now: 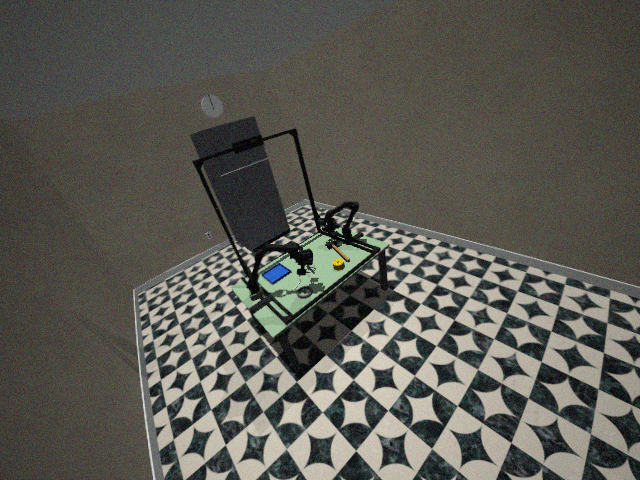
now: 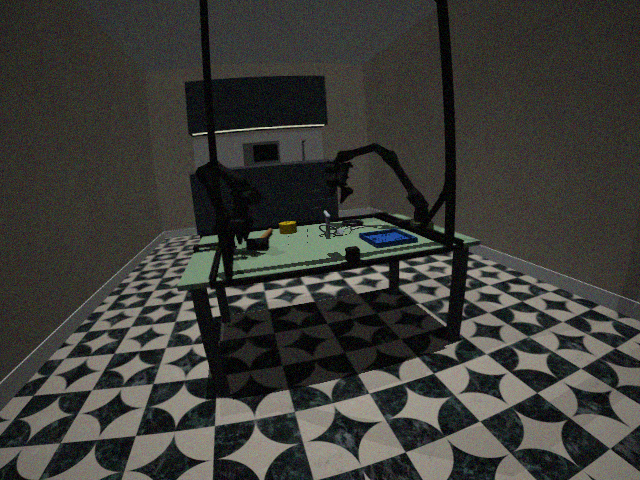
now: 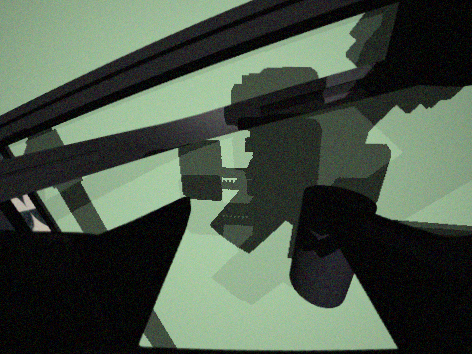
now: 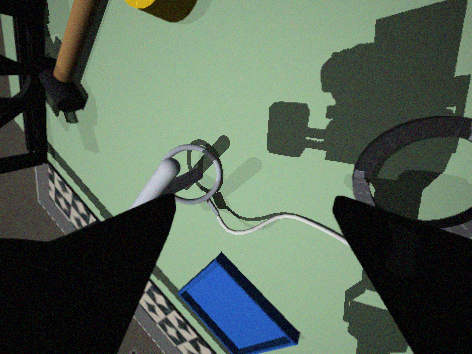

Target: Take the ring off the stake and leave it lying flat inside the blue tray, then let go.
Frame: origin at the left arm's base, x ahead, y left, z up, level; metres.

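Seen in the pictures: left gripper, fingertip midpoint: (image 1: 332, 237) (image 2: 243, 242) (image 3: 255, 203) (image 4: 28, 87); right gripper, fingertip midpoint: (image 1: 306, 267) (image 2: 336, 200) (image 4: 255, 202); left arm's base, link origin: (image 1: 349, 240) (image 3: 455, 16); right arm's base, link origin: (image 1: 255, 290) (image 2: 421, 220).
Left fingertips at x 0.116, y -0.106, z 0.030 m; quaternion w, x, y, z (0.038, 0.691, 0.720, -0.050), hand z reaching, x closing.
Offsets run from my left fingertips to a thing's top centre. "spot": to the spot under its first point. Level surfaces: height alone.
A grey ring @[spot: 0.370 m ahead, 0.276 m left, 0.042 m down] (image 4: 219, 174) hangs around a pale upright stake @[0.348 m ahead, 0.245 m left, 0.065 m up] (image 4: 159, 180) (image 2: 327, 216) on the green table @[0.050 m down] (image 4: 164, 81). The blue tray @[0.615 m ahead, 0.112 m left, 0.028 m down] (image 4: 231, 302) (image 1: 276, 273) (image 2: 387, 236) lies flat near the table edge, empty. My right gripper (image 4: 255, 202) (image 1: 302, 268) (image 2: 342, 188) is open and empty. It hangs well above the table, with the ring and stake by its one finger. My left gripper (image 3: 255, 203) (image 1: 347, 236) (image 2: 241, 232) is open and empty, low over the far end of the table, away from the ring.
A white cable @[spot: 0.461 m ahead, 0.315 m left, 0.036 m down] (image 4: 270, 219) runs from the stake's base to a grey coil @[spot: 0.447 m ahead, 0.439 m left, 0.035 m down] (image 4: 360, 172). A hammer @[0.043 m ahead, 0.204 m left, 0.000 m up] (image 4: 73, 38) (image 1: 337, 249) (image 2: 263, 236) and a yellow tape roll @[0.136 m ahead, 0.372 m left, 0.000 m up] (image 1: 338, 263) (image 2: 288, 227) lie near the left arm. A dark cylinder @[spot: 0.063 m ahead, 0.056 m left, 0.001 m down] (image 3: 320, 281) stands by the left gripper. Black frame bars (image 3: 164, 137) cross the table.
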